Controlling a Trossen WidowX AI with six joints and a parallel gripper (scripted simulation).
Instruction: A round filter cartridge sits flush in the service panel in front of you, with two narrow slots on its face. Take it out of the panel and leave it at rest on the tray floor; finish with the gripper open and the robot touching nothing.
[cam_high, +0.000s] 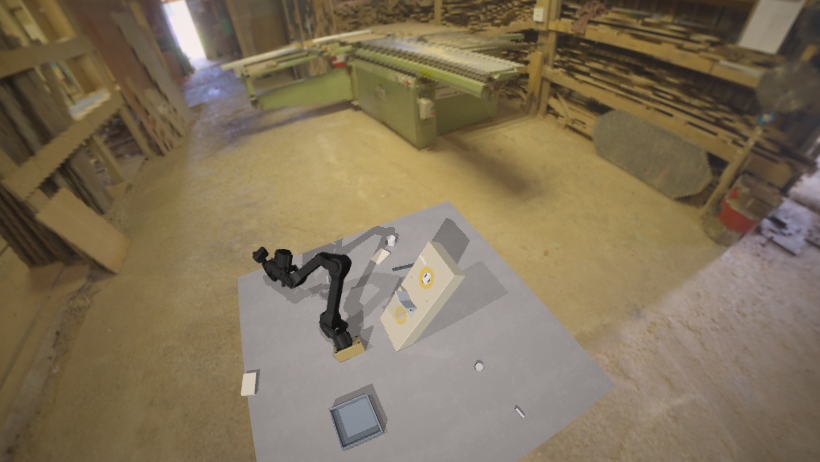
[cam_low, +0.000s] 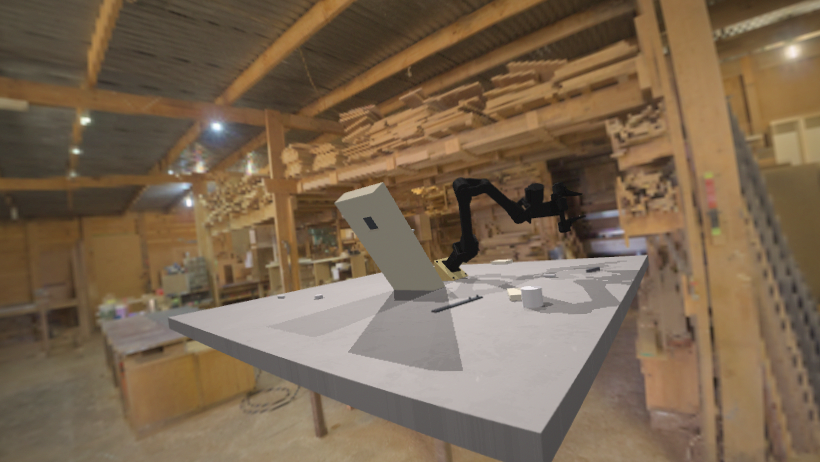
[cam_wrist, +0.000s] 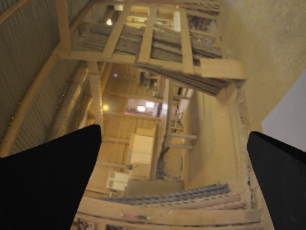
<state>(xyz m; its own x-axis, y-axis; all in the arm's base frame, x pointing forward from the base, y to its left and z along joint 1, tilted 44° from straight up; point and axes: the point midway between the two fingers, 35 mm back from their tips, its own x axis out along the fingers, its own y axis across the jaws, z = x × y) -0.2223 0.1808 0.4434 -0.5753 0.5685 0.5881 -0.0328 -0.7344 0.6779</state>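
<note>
Right now the round grey filter cartridge is 64 cm ahead of my gripper tip, 46 cm to the right of it and 4 cm above it. Round my gripper tip: beige service panel: 59 cm ahead, 46 cm to the right, 4 cm below; then grey bracket: 54 cm ahead, 46 cm to the right, 5 cm below; then grey tray: 20 cm ahead, 75 cm to the right, 22 cm below.
</note>
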